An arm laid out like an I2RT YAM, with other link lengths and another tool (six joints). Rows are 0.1 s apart.
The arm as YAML. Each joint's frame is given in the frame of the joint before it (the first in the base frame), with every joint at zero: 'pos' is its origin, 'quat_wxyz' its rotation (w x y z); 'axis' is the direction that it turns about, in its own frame. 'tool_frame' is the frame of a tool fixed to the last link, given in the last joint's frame.
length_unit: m
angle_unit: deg
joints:
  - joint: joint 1
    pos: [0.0, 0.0, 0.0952]
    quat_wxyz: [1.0, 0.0, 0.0, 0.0]
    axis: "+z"
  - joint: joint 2
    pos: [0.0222, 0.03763, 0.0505]
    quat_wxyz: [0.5, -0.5, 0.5, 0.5]
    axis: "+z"
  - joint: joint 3
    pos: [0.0, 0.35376, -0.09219]
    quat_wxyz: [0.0, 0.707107, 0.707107, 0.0]
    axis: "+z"
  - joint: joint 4
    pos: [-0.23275, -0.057, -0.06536]
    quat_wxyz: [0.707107, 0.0, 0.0, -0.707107]
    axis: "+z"
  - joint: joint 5
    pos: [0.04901, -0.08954, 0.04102]
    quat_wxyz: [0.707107, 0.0, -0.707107, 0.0]
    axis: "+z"
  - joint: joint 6
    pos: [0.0, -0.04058, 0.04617]
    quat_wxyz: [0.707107, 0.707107, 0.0, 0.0]
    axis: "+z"
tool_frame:
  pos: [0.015, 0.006, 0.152]
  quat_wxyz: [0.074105, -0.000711, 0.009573, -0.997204]
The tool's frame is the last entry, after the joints.
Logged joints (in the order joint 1, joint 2, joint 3, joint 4, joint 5, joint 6), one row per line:
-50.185 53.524 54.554 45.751 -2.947 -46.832
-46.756 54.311 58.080 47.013 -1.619 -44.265
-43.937 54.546 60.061 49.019 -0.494 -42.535
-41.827 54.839 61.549 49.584 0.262 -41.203
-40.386 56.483 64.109 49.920 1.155 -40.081
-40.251 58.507 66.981 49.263 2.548 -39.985
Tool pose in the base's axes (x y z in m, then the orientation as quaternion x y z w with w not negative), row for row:
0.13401 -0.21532 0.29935 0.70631 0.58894 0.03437 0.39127
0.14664 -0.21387 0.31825 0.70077 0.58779 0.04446 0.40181
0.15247 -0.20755 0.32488 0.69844 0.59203 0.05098 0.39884
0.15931 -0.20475 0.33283 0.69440 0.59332 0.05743 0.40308
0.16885 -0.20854 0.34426 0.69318 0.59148 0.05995 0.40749
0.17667 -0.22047 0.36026 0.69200 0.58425 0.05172 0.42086
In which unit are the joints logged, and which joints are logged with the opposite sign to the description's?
The joints are logged in degrees. Opposite sign: joint 4.
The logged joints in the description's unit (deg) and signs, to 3 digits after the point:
-50.185 53.524 54.554 -45.751 -2.947 -46.832
-46.756 54.311 58.080 -47.013 -1.619 -44.265
-43.937 54.546 60.061 -49.019 -0.494 -42.535
-41.827 54.839 61.549 -49.584 0.262 -41.203
-40.386 56.483 64.109 -49.920 1.155 -40.081
-40.251 58.507 66.981 -49.263 2.548 -39.985

